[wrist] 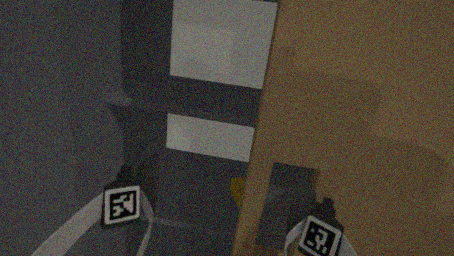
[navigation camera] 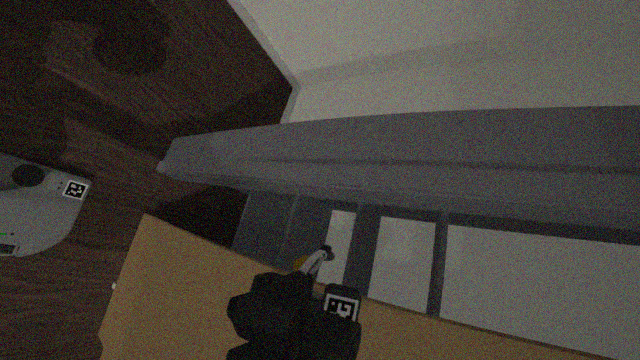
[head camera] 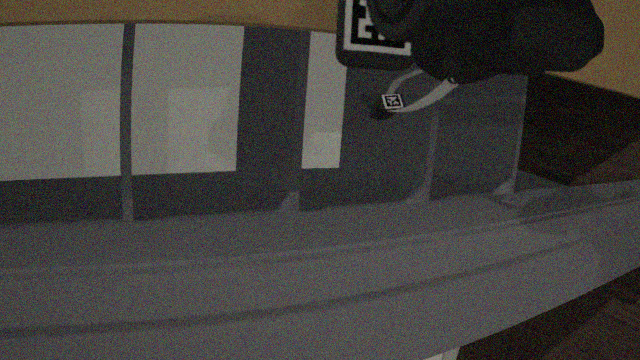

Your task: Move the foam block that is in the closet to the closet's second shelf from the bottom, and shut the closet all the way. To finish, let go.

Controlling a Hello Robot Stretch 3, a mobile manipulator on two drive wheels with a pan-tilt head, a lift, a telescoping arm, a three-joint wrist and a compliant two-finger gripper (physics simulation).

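Seen in the pictures: gripper, fingertip midpoint: (wrist: 226, 184) (navigation camera: 322, 278); robot's base at its link origin: (navigation camera: 29, 174).
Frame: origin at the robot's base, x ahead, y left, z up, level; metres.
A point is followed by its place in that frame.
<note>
The closet (head camera: 300, 285) @(x 0.224, y -0.416, z 1.138 m) (navigation camera: 425, 175) @(x 0.227, y -0.416, z 1.241 m) (wrist: 60, 100) @(x 0.187, y -0.534, z 1.067 m) is grey with several shelf boards. Its tan door (head camera: 170, 11) @(x -0.042, y -0.441, z 1.270 m) (navigation camera: 200, 290) @(x -0.179, y -0.439, z 0.665 m) (wrist: 350, 125) @(x -0.092, y -0.440, z 1.114 m) leaves a tall gap along the closet's side, with shelves showing. The yellow foam block (navigation camera: 300, 262) @(x -0.056, y -0.863, z 0.744 m) (wrist: 238, 190) @(x -0.051, y -0.876, z 0.754 m) is inside the gap, partly hidden by the door's edge in the wrist view. It appears to rest on the second board from the bottom; it does not show in the head view. My gripper (wrist: 226, 184) @(x -0.019, y -0.447, z 1.050 m) is open, its fingers apart: one at the gap, the other in front of the door by its dark cutout (wrist: 287, 200) @(x -0.069, y -0.454, z 1.041 m). The block is beyond the fingers.
A pale wall (navigation camera: 450, 75) @(x 1.305, y -1.195, z 1.379 m) stands beyond the closet's grey side. My base (navigation camera: 45, 215) @(x -0.111, y -0.085, z 0.160 m) is on the dark wood floor (navigation camera: 95, 125) @(x 0.278, y -0.104, z 0.000 m) at the left of the navigation view. My dark wrist (head camera: 500, 40) @(x -0.007, y -0.173, z 1.157 m) (navigation camera: 295, 320) @(x -0.011, y -0.172, z 1.156 m) hides part of the door and lower shelves.
</note>
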